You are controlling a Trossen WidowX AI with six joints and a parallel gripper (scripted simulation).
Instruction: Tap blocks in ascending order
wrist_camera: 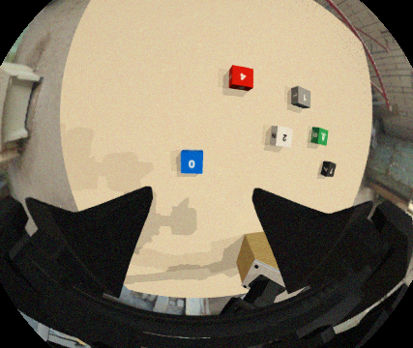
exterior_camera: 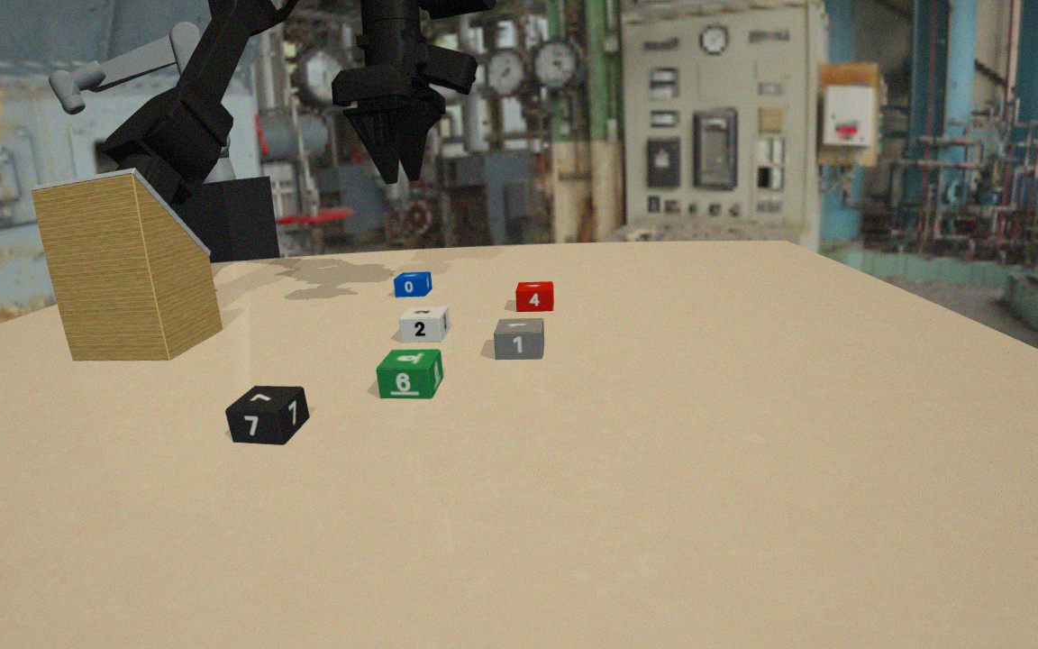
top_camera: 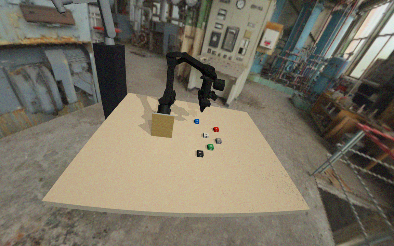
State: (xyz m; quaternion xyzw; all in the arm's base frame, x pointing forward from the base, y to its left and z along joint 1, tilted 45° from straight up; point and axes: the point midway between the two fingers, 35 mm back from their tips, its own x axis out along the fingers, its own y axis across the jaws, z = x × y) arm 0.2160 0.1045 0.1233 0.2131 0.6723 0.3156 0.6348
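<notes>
The blue block is 10 mm to the left of my gripper tip and 110 mm below it. Round my gripper tip: white block: 60 mm ahead, 130 mm to the right, 110 mm below; then red block: 130 mm ahead, 40 mm to the right, 110 mm below; then grey block: 140 mm ahead, 160 mm to the right, 110 mm below.
</notes>
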